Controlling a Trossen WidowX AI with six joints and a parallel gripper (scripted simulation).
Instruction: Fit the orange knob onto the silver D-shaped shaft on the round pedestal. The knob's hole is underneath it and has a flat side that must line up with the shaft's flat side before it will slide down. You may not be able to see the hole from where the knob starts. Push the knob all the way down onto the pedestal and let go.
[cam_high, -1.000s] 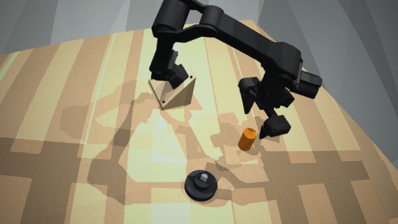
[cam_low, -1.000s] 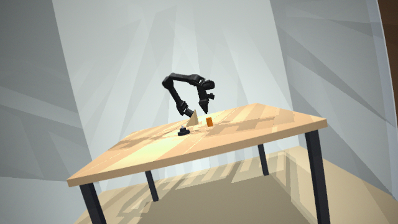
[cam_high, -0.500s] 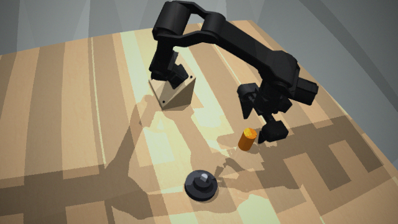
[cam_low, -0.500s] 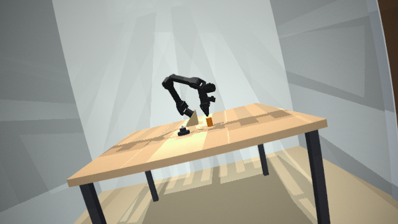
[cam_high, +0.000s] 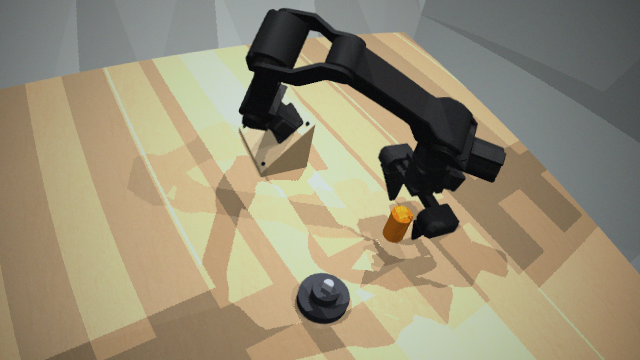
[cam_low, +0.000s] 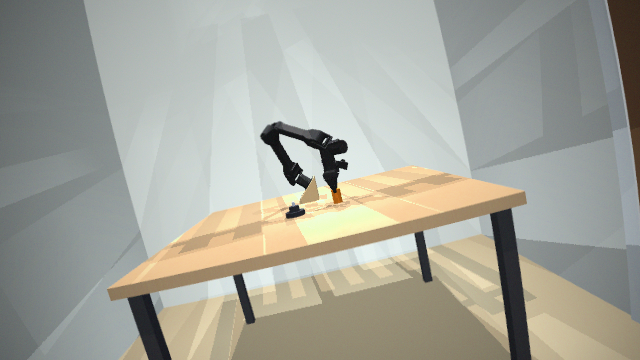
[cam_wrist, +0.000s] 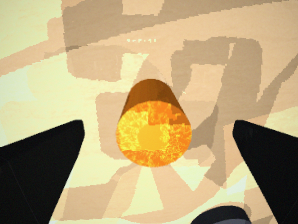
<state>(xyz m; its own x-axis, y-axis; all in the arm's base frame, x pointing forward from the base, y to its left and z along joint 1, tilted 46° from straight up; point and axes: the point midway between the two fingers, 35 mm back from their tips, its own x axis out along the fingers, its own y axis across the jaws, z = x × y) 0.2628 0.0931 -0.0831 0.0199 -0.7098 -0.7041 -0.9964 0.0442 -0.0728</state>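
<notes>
The orange knob is 1 cm below my gripper tip. Also, from my gripper tip: pedestal with D-shaped shaft 19 cm to the right, 8 cm ahead, 2 cm below.
</notes>
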